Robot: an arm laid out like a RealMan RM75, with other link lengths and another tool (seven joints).
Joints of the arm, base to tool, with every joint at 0 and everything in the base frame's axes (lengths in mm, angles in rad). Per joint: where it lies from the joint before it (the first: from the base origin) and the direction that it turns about. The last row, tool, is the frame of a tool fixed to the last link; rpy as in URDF.
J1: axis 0 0 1 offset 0.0 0.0 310.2
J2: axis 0 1 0 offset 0.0 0.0 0.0
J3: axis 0 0 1 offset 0.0 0.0 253.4
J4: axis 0 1 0 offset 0.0 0.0 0.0
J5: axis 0 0 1 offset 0.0 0.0 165.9
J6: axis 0 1 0 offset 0.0 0.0 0.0
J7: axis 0 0 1 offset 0.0 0.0 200.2
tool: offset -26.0 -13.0 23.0 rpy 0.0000 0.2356 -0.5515
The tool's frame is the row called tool.
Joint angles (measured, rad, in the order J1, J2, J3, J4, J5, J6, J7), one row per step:
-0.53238, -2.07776, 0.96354, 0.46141, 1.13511, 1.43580, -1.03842
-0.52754, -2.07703, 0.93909, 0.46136, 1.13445, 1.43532, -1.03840
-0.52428, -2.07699, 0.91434, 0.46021, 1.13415, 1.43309, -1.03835
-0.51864, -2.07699, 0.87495, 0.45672, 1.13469, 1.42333, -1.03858
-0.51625, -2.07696, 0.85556, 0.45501, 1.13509, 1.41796, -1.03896
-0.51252, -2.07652, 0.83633, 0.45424, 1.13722, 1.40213, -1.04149
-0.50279, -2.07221, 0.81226, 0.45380, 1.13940, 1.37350, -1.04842
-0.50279, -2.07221, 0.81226, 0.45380, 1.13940, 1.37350, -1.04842
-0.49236, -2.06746, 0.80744, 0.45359, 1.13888, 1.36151, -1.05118
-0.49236, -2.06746, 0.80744, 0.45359, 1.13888, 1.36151, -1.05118
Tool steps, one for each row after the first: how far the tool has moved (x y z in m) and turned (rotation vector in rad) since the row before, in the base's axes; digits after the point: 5 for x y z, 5 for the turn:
-0.00385, 0.00245, 0.00580, 0.01928, -0.01051, 0.01730
-0.00372, 0.00263, 0.00538, 0.01858, -0.01059, 0.01815
-0.00772, 0.00440, 0.00796, 0.02847, -0.01474, 0.03615
-0.00387, 0.00212, 0.00390, 0.01378, -0.00719, 0.01801
-0.00640, 0.00299, 0.00357, 0.01303, -0.00331, 0.02886
-0.01255, 0.00395, 0.00582, 0.01723, -0.00132, 0.05043
0.00000, 0.00000, 0.00000, 0.00000, 0.00000, 0.00000
-0.00796, 0.00021, 0.00264, 0.00563, 0.00316, 0.02516
0.00000, 0.00000, 0.00000, 0.00000, 0.00000, 0.00000

